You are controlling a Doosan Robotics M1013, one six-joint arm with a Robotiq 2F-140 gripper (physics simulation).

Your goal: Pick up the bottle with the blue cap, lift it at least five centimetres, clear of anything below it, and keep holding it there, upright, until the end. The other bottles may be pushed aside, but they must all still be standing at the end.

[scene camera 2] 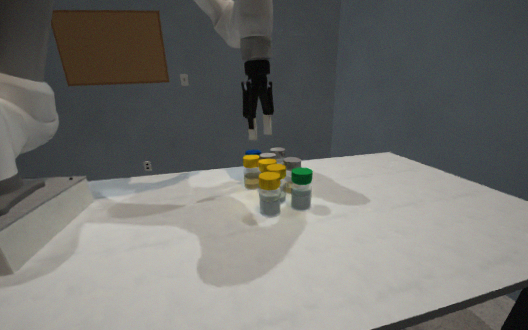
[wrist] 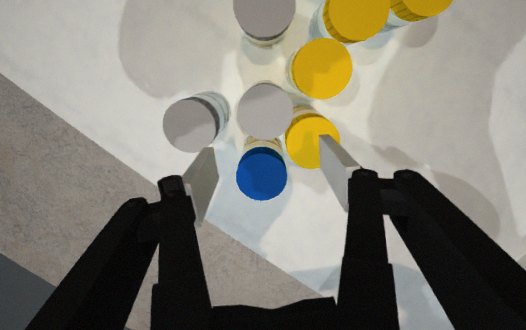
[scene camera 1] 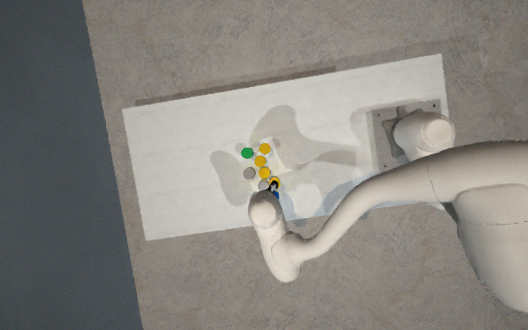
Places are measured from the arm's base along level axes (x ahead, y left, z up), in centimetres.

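Pixels of known places: gripper, fingertip midpoint: (scene camera 2: 260,136) (wrist: 267,157).
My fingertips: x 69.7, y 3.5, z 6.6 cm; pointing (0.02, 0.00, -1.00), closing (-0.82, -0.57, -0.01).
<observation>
Behind a point stands the place of what it marks.
The bottle with the blue cap (scene camera 1: 276,195) @(x 66.4, y 7.4, z 0.7 cm) (scene camera 2: 253,152) @(x 67.9, y 6.4, z 0.7 cm) (wrist: 261,174) @(x 68.3, y 7.2, z 0.7 cm) stands at the near edge of the bottle group. In the wrist view its cap lies between the two fingertips in outline. My gripper (scene camera 2: 260,131) @(x 69.7, y 3.5, z 6.6 cm) (wrist: 267,157) @(x 69.7, y 3.5, z 6.6 cm) is open and empty, pointing down, with its tips above the caps. A grey-capped bottle (wrist: 265,111) @(x 71.1, y 1.3, z 0.7 cm) stands right beside the blue one. A yellow-capped bottle (scene camera 1: 274,182) (scene camera 2: 251,161) @(x 64.5, y -0.8, z 0.1 cm) (wrist: 310,142) @(x 65.7, y 1.8, z 0.7 cm) stands on its other side, and the right fingertip overlaps its cap in the wrist view. Another grey-capped bottle (scene camera 2: 277,150) @(x 76.4, y 4.8, z 0.7 cm) (wrist: 189,125) @(x 77.1, y 6.0, z 0.7 cm) stands near the left fingertip.
More standing bottles are a grey-capped one (scene camera 1: 249,173) @(x 75.1, y -6.9, z 0.7 cm) (scene camera 2: 292,162) @(x 74.5, y -9.1, z 0.6 cm) (wrist: 265,17) @(x 75.1, y -5.9, z 0.7 cm), a green-capped one (scene camera 1: 247,153) @(x 72.8, y -16.2, z 0.7 cm) (scene camera 2: 301,176) @(x 71.5, y -18.8, z 0.3 cm) and yellow-capped ones (scene camera 1: 264,172) @(x 68.2, y -4.9, z 0.7 cm) (scene camera 2: 269,181) (wrist: 322,69) @(x 68.4, y -4.7, z 0.7 cm). The white table (scene camera 1: 175,150) @(x 109.2, y -30.8, z -9.8 cm) (scene camera 2: 400,240) @(x 84.4, y -38.0, z -9.8 cm) has an edge near the blue-capped bottle. The robot base plate (scene camera 1: 376,120) @(x 10.6, y -10.4, z -0.6 cm) is at the other end.
</observation>
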